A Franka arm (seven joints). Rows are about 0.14 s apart.
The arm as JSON. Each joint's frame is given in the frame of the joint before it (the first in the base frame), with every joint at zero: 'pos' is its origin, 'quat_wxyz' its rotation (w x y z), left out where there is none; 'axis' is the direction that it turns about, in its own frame. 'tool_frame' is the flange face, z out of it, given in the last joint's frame.
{
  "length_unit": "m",
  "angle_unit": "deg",
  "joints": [
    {
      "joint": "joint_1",
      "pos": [
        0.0,
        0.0,
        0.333
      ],
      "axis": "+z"
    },
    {
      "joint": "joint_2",
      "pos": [
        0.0,
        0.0,
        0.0
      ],
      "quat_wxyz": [
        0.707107,
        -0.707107,
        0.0,
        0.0
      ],
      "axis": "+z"
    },
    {
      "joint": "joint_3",
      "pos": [
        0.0,
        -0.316,
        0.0
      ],
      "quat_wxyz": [
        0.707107,
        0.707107,
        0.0,
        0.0
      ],
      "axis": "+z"
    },
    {
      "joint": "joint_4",
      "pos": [
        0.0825,
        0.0,
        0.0
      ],
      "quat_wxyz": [
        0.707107,
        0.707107,
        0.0,
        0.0
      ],
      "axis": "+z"
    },
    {
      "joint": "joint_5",
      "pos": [
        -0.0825,
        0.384,
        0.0
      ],
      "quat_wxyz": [
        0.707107,
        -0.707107,
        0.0,
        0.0
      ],
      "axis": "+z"
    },
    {
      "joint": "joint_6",
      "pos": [
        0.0,
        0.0,
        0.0
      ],
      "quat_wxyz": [
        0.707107,
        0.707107,
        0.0,
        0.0
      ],
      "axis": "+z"
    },
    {
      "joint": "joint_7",
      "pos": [
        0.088,
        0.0,
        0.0
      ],
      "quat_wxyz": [
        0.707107,
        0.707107,
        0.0,
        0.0
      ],
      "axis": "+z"
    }
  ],
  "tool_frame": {
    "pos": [
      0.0,
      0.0,
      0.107
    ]
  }
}
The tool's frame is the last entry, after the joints.
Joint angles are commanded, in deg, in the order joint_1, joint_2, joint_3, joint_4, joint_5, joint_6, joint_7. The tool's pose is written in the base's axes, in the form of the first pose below.
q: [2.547 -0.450 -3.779 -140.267 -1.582 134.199 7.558]
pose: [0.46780, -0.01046, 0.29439, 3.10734, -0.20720, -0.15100]
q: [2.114 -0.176 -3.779 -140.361 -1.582 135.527 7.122]
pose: [0.46959, -0.01398, 0.29333, 3.11003, -0.20691, -0.12526]
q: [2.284 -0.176 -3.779 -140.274 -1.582 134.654 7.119]
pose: [0.46843, -0.01261, 0.29273, 3.10844, -0.20232, -0.14651]
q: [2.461 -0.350 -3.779 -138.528 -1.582 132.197 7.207]
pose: [0.47435, -0.01146, 0.30276, 3.10656, -0.20089, -0.16090]
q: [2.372 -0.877 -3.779 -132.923 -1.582 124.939 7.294]
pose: [0.49199, -0.01312, 0.33724, 3.10174, -0.20902, -0.19118]
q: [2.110 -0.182 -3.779 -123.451 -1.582 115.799 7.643]
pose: [0.52090, -0.01679, 0.39007, 3.09596, -0.23088, -0.20046]
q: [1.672 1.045 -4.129 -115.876 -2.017 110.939 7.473]
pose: [0.54378, -0.02561, 0.43162, 3.08967, -0.24625, -0.15946]
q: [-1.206 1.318 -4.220 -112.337 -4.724 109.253 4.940]
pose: [0.55118, -0.05809, 0.45534, 3.05252, -0.23056, -0.11810]
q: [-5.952 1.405 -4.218 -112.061 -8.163 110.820 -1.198]
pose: [0.54810, -0.10799, 0.45939, 3.00777, -0.15476, -0.08915]
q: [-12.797 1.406 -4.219 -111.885 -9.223 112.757 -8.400]
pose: [0.53528, -0.17439, 0.46383, 2.99387, -0.13075, -0.06311]
